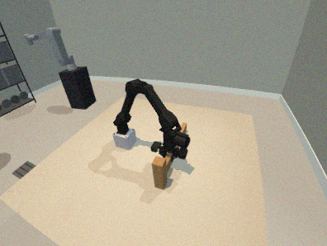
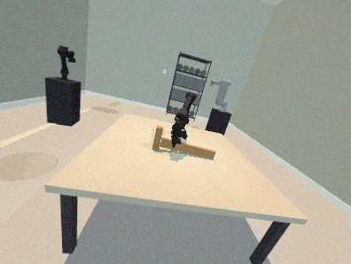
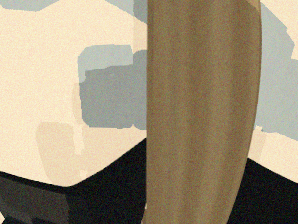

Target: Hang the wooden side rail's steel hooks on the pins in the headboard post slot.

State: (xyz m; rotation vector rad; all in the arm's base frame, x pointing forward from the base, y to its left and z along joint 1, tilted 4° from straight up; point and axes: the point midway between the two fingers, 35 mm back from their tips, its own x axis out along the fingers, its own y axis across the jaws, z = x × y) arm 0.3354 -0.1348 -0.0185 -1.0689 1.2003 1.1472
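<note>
Now: the wooden headboard post 13 cm to the right of my gripper tip, 4 cm above it and 2 cm behind it.
</note>
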